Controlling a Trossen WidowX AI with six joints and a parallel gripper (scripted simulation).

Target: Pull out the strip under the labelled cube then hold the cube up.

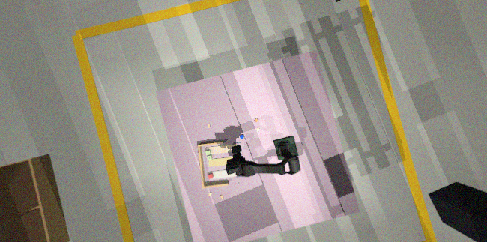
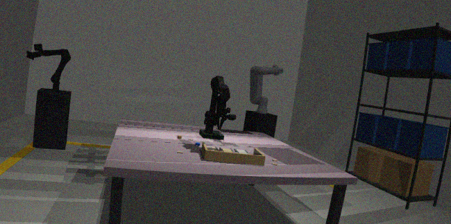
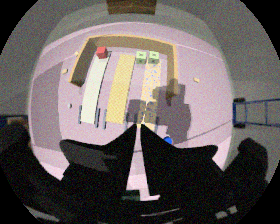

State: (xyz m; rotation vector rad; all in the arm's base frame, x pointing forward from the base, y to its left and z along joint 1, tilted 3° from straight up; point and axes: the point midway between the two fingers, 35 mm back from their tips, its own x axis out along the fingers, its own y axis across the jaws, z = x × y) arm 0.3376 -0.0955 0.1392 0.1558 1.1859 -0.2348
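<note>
Right now the small blue round object is 90 mm behind my gripper tip, 90 mm to the right of it and 120 mm below it.
</note>
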